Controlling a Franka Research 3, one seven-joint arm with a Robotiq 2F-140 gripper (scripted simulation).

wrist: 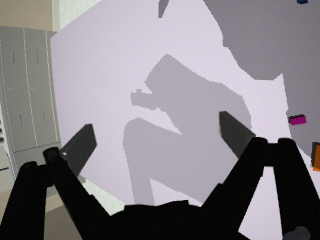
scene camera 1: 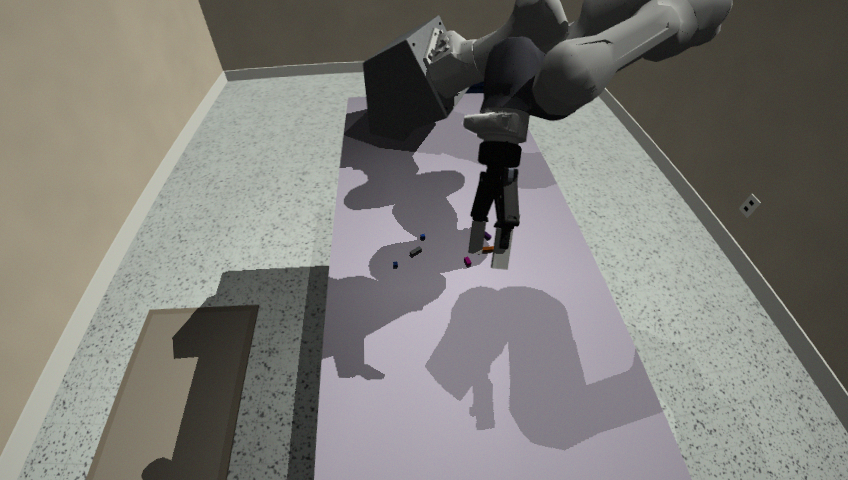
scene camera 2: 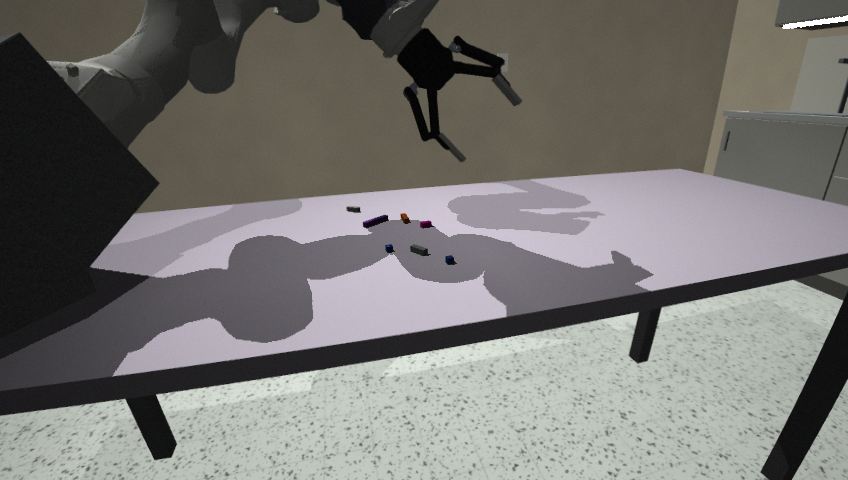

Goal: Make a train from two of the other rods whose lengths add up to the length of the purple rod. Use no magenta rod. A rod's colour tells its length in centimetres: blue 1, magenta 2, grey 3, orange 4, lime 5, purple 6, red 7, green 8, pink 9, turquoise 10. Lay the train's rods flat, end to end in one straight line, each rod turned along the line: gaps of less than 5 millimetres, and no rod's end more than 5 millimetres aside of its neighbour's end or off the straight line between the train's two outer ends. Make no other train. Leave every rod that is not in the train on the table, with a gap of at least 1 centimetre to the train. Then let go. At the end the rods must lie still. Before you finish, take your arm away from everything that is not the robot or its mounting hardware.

In view: my gripper (scene camera 2: 490, 131).
My gripper also shows in the wrist view (wrist: 156, 128) and in scene camera 1 (scene camera 1: 485, 260).
